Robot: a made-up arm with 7 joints. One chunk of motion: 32 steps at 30 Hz.
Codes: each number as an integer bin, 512 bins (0 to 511) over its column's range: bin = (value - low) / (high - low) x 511, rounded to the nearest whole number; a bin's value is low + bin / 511 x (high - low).
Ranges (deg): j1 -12..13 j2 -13..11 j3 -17..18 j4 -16..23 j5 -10..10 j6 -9..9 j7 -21..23
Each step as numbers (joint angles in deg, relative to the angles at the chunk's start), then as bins.
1 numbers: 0.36 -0.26 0.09 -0.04 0.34 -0.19 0.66
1 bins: 253 271 250 209 264 250 252
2 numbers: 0.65 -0.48 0.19 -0.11 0.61 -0.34 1.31
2 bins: 259 267 251 208 271 246 259
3 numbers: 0.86 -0.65 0.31 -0.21 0.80 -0.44 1.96
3 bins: 263 263 253 207 276 243 267
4 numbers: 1.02 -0.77 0.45 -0.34 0.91 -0.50 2.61
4 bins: 266 260 255 205 279 241 274
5 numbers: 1.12 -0.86 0.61 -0.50 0.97 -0.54 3.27
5 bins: 268 258 257 203 280 240 282
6 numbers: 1.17 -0.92 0.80 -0.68 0.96 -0.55 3.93
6 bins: 269 257 260 201 280 240 290
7 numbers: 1.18 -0.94 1.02 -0.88 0.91 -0.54 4.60
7 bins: 269 257 263 198 279 240 297
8 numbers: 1.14 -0.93 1.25 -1.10 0.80 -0.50 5.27
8 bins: 269 257 266 195 276 241 305
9 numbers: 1.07 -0.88 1.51 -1.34 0.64 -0.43 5.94
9 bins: 267 258 270 192 272 243 313
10 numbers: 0.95 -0.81 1.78 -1.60 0.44 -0.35 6.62
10 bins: 265 260 274 189 267 246 321
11 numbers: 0.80 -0.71 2.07 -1.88 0.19 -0.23 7.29
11 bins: 262 262 278 185 260 249 329
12 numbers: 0.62 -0.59 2.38 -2.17 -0.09 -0.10 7.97
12 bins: 258 264 283 181 253 253 336
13 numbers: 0.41 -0.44 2.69 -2.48 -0.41 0.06 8.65
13 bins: 254 267 287 177 245 257 344
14 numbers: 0.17 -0.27 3.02 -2.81 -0.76 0.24 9.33
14 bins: 249 271 292 173 236 262 352
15 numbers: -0.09 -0.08 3.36 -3.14 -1.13 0.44 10.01
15 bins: 243 275 297 168 227 268 360
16 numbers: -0.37 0.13 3.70 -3.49 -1.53 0.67 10.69
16 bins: 238 280 302 164 216 275 368
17 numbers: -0.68 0.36 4.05 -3.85 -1.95 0.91 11.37
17 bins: 231 284 307 159 206 281 376
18 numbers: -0.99 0.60 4.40 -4.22 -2.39 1.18 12.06
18 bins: 225 290 312 154 194 289 384
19 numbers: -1.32 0.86 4.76 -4.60 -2.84 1.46 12.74
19 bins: 218 295 318 149 183 297 392
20 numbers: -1.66 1.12 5.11 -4.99 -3.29 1.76 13.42
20 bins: 211 301 323 144 171 305 400
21 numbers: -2.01 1.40 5.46 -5.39 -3.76 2.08 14.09
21 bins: 204 307 328 139 159 315 408
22 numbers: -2.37 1.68 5.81 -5.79 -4.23 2.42 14.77
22 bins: 197 313 333 134 147 324 415
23 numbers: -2.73 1.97 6.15 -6.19 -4.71 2.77 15.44
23 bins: 189 319 338 129 135 334 423
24 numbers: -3.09 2.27 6.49 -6.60 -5.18 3.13 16.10
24 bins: 182 325 343 123 123 344 431
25 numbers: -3.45 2.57 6.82 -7.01 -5.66 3.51 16.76
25 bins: 175 332 348 118 111 355 439
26 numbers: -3.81 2.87 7.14 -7.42 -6.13 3.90 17.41
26 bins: 167 338 352 112 99 366 446
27 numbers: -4.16 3.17 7.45 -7.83 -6.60 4.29 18.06
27 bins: 160 344 357 107 87 377 454
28 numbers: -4.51 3.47 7.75 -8.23 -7.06 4.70 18.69
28 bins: 153 351 361 102 75 389 461
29 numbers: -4.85 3.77 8.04 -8.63 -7.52 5.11 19.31
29 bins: 146 357 366 97 63 401 468
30 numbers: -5.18 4.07 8.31 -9.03 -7.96 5.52 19.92
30 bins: 139 363 370 91 52 412 475
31 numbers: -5.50 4.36 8.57 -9.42 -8.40 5.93 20.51
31 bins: 133 370 373 86 41 424 482
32 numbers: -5.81 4.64 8.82 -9.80 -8.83 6.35 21.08
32 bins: 127 376 377 81 30 436 489
